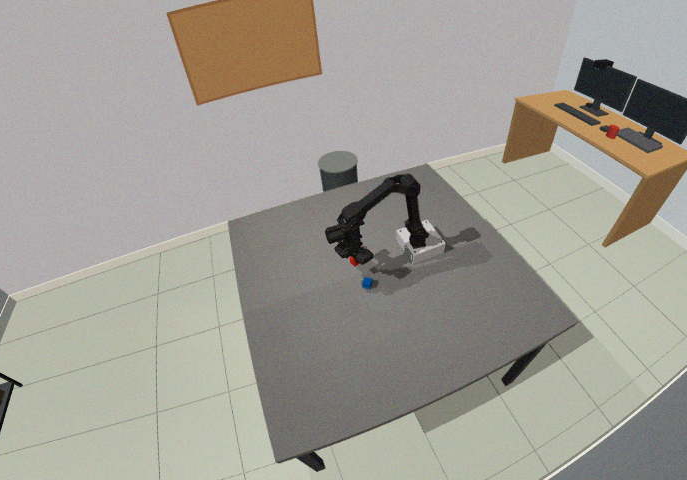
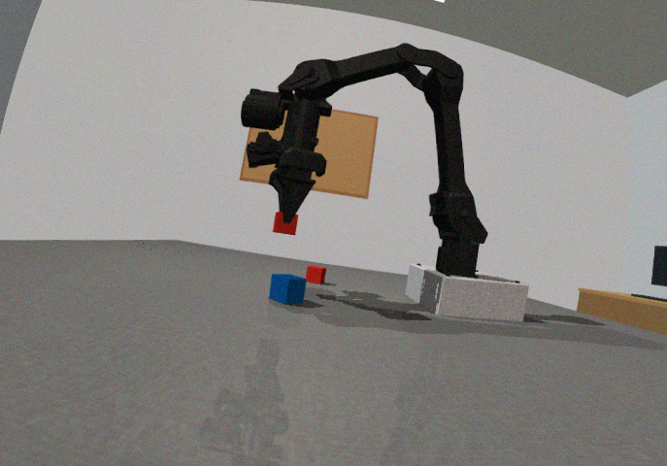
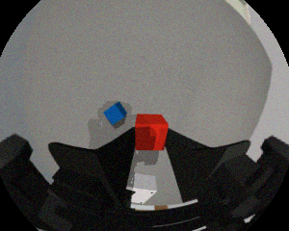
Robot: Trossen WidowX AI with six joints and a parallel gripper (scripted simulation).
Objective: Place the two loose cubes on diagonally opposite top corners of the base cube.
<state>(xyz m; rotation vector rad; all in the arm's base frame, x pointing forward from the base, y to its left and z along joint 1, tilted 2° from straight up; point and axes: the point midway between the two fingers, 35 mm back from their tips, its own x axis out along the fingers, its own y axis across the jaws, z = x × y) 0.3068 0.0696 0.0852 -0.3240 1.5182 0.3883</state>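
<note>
My gripper tip is 90 mm above the blue cube, 60 mm to the right of it and 40 mm past it. Also, from my gripper tip: red cube (150 mm to the right, 90 mm below, 40 mm behind).
</note>
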